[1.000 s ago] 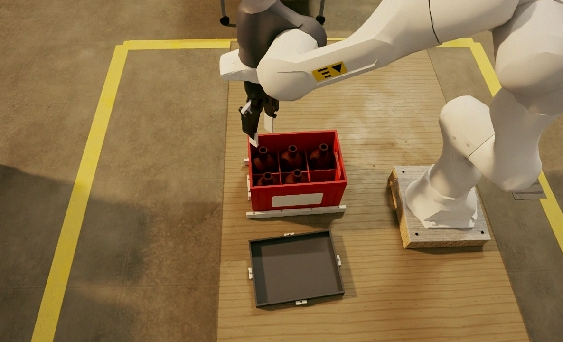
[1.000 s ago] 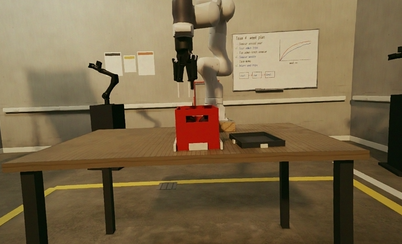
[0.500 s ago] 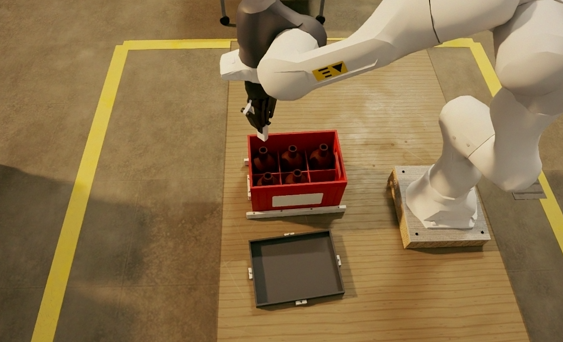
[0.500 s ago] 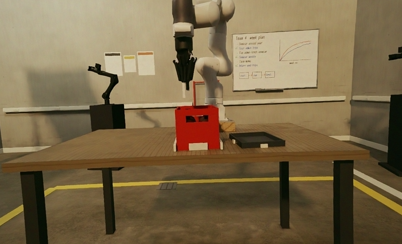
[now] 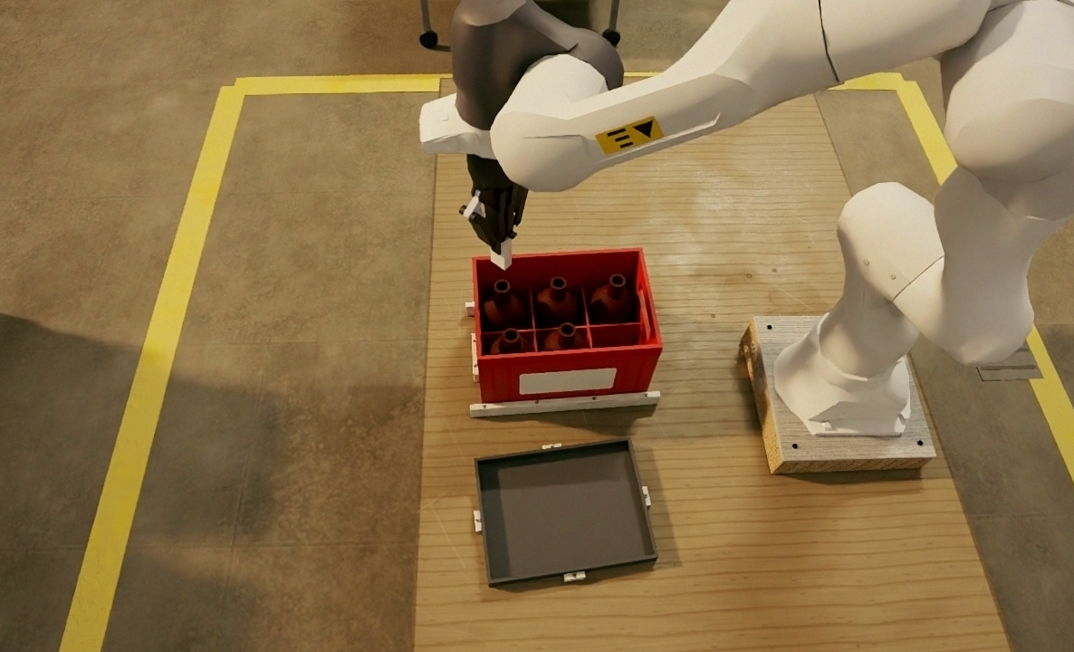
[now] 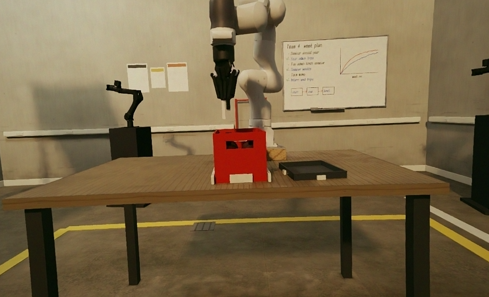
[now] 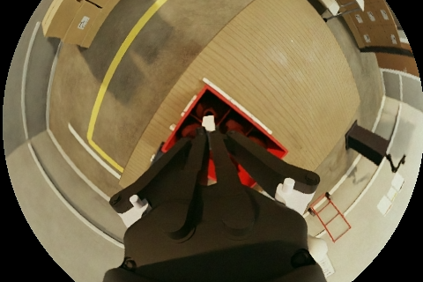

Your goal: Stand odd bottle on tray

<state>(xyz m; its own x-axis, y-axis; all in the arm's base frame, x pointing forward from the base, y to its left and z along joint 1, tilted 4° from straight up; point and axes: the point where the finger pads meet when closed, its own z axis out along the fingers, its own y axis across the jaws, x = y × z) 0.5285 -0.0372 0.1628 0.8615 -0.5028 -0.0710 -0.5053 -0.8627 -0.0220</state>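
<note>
My gripper is now 110 mm past the glass bottle, 60 mm to the right of it and 170 mm above it. From my hand the other things lie so: crate: 100 mm behind, 20 mm to the left, 170 mm below; then dark tray: 150 mm behind, 290 mm to the left, 240 mm below.
</note>
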